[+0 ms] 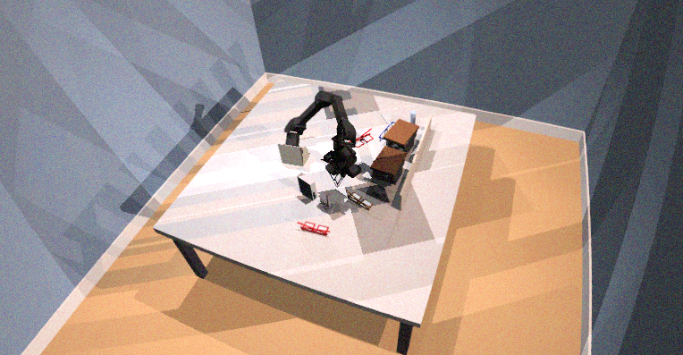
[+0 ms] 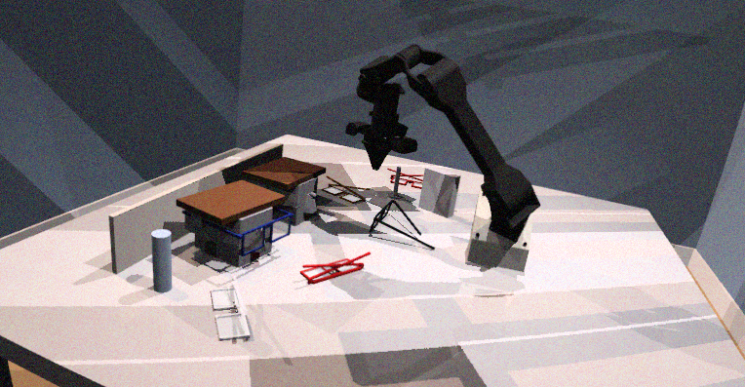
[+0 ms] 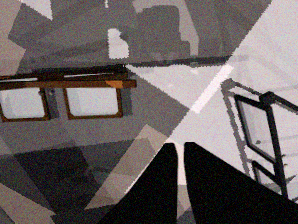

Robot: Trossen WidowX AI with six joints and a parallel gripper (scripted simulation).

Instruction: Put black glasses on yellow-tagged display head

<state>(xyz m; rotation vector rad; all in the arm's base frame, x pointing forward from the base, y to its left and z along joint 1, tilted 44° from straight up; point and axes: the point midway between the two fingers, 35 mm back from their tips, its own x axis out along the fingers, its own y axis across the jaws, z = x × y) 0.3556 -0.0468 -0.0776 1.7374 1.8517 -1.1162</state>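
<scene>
The grey box is 15 cm behind my gripper tip, 9 cm to the right of it and 5 cm below it. From my gripper tip the other things lie so: low wall panel (24 cm ahead, 30 cm to the left, 5 cm below).
</scene>
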